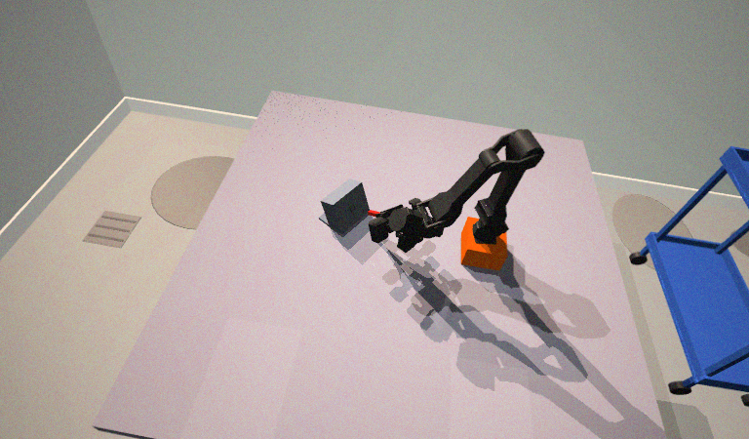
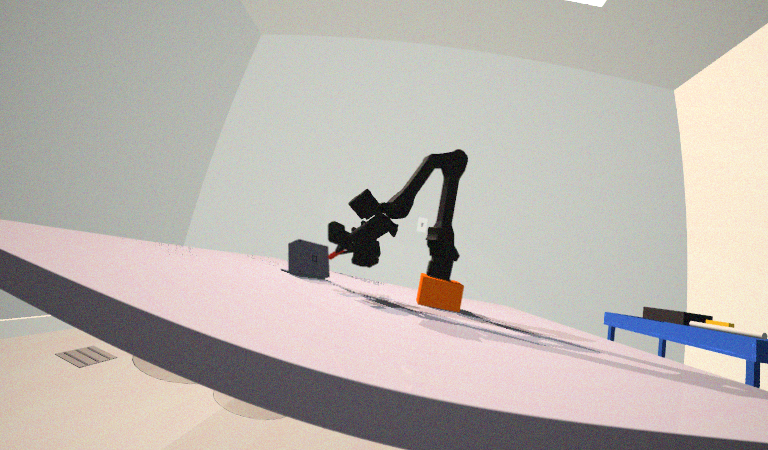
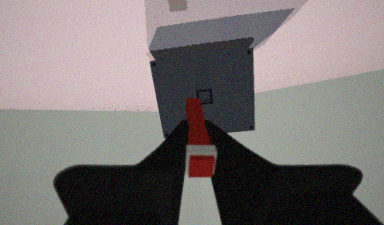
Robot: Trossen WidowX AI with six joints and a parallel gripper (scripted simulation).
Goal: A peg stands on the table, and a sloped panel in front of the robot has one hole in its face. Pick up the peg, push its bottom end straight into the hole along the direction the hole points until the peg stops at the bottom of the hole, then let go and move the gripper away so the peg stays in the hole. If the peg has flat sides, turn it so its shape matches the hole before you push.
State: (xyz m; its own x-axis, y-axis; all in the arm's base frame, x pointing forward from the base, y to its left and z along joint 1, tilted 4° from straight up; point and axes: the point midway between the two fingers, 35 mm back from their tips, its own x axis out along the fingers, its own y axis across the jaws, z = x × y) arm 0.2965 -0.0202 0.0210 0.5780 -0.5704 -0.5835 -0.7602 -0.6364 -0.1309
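The sloped panel is 90 mm ahead of my gripper tip, 70 mm to the right of it and 50 mm below it. Round my gripper tip: red square peg 10 mm behind, 10 mm to the left, 10 mm above.
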